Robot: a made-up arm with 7 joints. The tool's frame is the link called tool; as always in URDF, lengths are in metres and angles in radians. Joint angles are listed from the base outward. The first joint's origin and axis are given. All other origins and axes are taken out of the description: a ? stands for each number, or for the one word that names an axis. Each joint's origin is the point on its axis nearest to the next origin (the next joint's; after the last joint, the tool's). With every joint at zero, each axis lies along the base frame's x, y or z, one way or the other. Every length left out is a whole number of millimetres.
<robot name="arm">
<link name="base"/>
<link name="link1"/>
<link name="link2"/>
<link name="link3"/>
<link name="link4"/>
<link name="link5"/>
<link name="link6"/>
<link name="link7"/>
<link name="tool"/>
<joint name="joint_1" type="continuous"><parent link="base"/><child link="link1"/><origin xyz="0.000 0.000 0.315" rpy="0.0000 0.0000 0.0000"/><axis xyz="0 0 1"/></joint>
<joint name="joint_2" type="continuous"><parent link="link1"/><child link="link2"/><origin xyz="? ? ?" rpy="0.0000 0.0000 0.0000"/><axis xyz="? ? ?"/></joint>
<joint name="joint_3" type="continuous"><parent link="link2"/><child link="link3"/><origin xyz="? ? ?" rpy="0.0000 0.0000 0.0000"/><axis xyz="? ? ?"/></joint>
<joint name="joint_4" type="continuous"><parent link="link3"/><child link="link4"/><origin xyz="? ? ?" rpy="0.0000 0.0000 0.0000"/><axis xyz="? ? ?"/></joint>
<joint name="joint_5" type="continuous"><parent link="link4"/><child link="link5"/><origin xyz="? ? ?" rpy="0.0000 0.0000 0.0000"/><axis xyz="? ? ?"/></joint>
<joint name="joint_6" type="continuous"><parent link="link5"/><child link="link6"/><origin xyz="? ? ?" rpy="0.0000 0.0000 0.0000"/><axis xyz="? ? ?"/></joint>
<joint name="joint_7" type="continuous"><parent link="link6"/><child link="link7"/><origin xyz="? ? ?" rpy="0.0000 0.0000 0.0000"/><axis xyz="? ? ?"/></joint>
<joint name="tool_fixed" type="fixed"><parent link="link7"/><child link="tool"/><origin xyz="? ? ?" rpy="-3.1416 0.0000 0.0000"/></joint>
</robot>
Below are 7 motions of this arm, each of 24 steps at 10 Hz.
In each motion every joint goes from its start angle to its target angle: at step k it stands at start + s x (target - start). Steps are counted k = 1, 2, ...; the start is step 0. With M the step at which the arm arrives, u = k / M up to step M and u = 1 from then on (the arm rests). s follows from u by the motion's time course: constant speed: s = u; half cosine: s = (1 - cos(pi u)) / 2; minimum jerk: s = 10 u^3 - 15 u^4 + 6 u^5.
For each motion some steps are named. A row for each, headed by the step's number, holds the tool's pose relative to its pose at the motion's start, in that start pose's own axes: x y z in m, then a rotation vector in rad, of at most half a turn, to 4 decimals.
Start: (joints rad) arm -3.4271 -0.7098 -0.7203 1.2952 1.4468 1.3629 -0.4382
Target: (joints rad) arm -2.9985 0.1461 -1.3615 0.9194 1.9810 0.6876 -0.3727
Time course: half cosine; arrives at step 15
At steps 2, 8, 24:
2: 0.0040 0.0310 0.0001 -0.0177 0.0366 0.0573
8: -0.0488 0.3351 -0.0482 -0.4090 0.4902 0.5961
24: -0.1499 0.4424 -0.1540 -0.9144 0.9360 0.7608

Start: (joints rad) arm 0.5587 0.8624 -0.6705 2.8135 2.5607 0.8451 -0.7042
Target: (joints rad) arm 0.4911 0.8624 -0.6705 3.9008 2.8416 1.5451 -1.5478
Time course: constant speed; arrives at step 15
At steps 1, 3, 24:
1: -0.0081 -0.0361 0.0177 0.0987 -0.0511 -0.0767
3: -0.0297 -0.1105 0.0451 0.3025 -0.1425 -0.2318
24: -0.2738 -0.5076 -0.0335 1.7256 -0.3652 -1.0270

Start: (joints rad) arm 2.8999 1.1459 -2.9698 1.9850 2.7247 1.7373 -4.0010
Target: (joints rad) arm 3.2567 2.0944 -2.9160 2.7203 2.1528 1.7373 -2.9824
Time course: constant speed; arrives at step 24
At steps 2, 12, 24:
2: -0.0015 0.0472 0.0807 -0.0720 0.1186 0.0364
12: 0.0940 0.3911 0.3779 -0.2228 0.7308 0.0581
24: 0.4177 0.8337 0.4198 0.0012 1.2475 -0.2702

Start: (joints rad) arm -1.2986 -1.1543 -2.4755 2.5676 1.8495 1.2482 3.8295
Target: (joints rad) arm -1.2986 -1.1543 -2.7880 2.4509 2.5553 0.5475 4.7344
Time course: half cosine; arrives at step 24
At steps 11, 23, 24:
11: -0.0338 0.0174 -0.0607 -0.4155 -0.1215 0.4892
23: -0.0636 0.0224 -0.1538 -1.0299 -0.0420 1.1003
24: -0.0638 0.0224 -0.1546 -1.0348 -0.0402 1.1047

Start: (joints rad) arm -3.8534 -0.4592 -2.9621 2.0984 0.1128 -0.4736 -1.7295
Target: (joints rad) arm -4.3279 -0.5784 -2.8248 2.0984 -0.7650 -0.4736 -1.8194
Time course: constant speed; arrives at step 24
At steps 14, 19, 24:
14: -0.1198 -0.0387 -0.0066 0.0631 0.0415 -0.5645
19: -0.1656 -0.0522 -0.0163 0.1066 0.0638 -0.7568
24: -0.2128 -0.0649 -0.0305 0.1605 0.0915 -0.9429

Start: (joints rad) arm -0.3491 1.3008 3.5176 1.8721 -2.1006 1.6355 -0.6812
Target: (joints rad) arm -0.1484 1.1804 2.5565 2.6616 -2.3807 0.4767 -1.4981
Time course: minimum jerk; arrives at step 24
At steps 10, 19, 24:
10: -0.0465 -0.0152 0.1975 -0.1133 -0.1184 -0.2728
19: -0.2028 -0.0750 0.3784 -0.3409 -0.4364 -1.0483
24: -0.2199 -0.0799 0.3849 -0.3623 -0.4733 -1.1563

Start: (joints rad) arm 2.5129 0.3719 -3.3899 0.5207 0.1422 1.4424 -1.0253
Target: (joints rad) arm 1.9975 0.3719 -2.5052 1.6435 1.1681 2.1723 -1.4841
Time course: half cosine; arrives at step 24
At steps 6, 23, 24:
6: 0.0306 -0.0327 -0.0736 -0.0054 0.1051 -0.1082
23: 0.1467 -0.4651 -0.2975 0.0882 0.3278 -1.4112
24: 0.1466 -0.4677 -0.2976 0.0897 0.3265 -1.4197

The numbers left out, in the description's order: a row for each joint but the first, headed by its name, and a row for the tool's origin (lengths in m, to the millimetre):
joint_2: xyz 0.000 0.000 0.000, axis 0 1 0
joint_3: xyz 0.000 0.000 0.265, axis 0 0 1
joint_4: xyz 0.071 0.000 0.000, axis 0 -1 0
joint_5: xyz 0.101 0.000 -0.446, axis 0 0 -1
joint_6: xyz 0.000 0.000 0.000, axis 0 1 0
joint_7: xyz 0.052 0.000 -0.067, axis 0 0 -1
tool: xyz 0.000 0.000 0.000

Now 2 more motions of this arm.
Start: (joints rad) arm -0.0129 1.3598 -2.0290 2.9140 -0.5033 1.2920 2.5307
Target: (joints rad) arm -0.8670 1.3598 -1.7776 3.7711 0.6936 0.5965 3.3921
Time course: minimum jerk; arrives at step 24
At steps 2, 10, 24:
2: -0.0013 0.0015 -0.0003 -0.0023 -0.0076 0.0047
10: -0.0652 0.1009 -0.0195 -0.2588 -0.4683 0.3627
24: -0.0518 0.2414 -0.0365 -1.1811 -0.9021 1.2584

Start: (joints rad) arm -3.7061 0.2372 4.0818 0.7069 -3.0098 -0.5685 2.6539
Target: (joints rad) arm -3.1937 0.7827 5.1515 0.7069 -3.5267 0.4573 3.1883
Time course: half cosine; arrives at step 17
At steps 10, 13, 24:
10: 0.0262 -0.3656 -0.0161 -0.1550 0.7668 -1.0395
13: -0.0601 -0.4863 0.0071 0.0410 0.9636 -1.4501
24: -0.1275 -0.5354 0.0306 0.2030 1.0100 -1.6818

